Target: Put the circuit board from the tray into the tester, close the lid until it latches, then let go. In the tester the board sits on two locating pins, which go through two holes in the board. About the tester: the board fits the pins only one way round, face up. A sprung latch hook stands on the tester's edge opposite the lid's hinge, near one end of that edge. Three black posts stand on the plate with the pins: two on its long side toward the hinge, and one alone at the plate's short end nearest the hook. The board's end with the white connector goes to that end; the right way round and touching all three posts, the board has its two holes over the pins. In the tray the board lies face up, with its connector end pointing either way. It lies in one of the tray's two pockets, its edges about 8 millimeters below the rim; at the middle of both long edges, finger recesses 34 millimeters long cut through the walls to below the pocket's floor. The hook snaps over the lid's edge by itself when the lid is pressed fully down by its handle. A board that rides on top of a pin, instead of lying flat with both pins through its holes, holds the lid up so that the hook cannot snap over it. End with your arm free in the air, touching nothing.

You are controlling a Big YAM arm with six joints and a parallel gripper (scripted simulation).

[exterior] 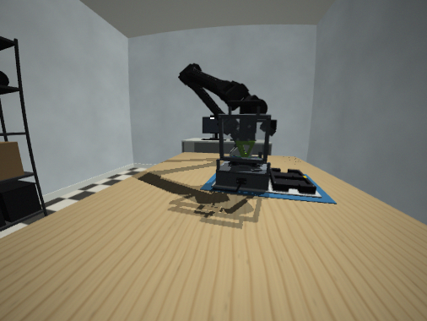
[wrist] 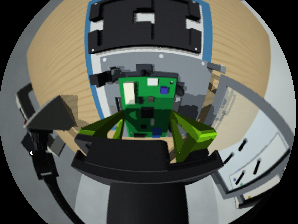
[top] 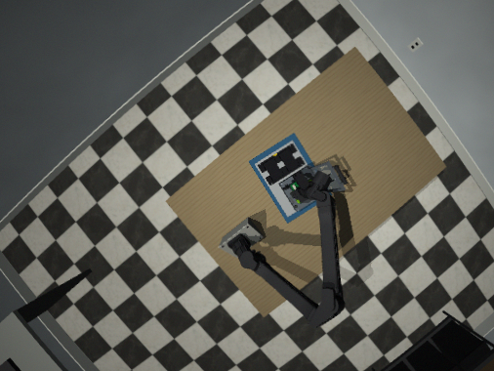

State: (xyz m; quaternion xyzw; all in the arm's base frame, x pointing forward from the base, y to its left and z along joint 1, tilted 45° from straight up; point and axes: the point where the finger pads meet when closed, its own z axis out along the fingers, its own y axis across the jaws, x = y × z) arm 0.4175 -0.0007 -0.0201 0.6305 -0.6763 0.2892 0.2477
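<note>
Now: the green circuit board right at my hand. Round my hand: tester plate (2 cm below, 1 cm to the left, 1 cm ahead); then clear lid (13 cm ahead, 9 cm above, 1 cm to the right).
</note>
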